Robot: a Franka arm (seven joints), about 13 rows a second.
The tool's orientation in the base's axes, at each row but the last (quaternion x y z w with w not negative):
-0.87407, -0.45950, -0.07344, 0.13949
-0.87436, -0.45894, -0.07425, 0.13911
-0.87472, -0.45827, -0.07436, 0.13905
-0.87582, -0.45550, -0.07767, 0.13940
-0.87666, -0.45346, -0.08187, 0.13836
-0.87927, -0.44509, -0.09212, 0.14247
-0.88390, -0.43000, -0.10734, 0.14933
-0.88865, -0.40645, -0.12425, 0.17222
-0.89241, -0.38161, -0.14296, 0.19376
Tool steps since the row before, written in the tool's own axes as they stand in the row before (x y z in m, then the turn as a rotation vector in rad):
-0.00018, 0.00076, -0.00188, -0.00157, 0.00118, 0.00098
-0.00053, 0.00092, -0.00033, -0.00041, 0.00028, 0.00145
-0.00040, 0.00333, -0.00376, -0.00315, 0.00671, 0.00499
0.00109, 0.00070, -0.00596, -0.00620, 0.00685, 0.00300
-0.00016, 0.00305, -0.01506, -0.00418, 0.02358, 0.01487
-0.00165, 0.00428, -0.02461, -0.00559, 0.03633, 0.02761
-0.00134, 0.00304, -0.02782, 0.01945, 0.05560, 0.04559
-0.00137, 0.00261, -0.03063, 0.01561, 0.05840, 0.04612
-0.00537, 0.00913, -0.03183, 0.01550, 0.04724, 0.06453
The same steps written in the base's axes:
0.00052, -0.00114, 0.00161, 0.00008, -0.00156, -0.00154
0.00046, -0.00101, 0.00002, 0.00000, -0.00002, -0.00153
0.00250, -0.00329, 0.00289, 0.00374, -0.00454, -0.00673
0.00114, -0.00141, 0.00582, 0.00209, -0.00761, -0.00567
0.00213, -0.00657, 0.01373, 0.01715, -0.01150, -0.01920
0.00163, -0.01184, 0.02200, 0.02708, -0.01551, -0.03376
-0.00011, -0.01267, 0.02499, 0.05865, -0.00215, -0.04586
-0.00135, -0.01499, 0.02684, 0.05838, -0.00626, -0.04830
-0.00028, -0.02363, 0.02381, 0.05207, 0.00912, -0.06198

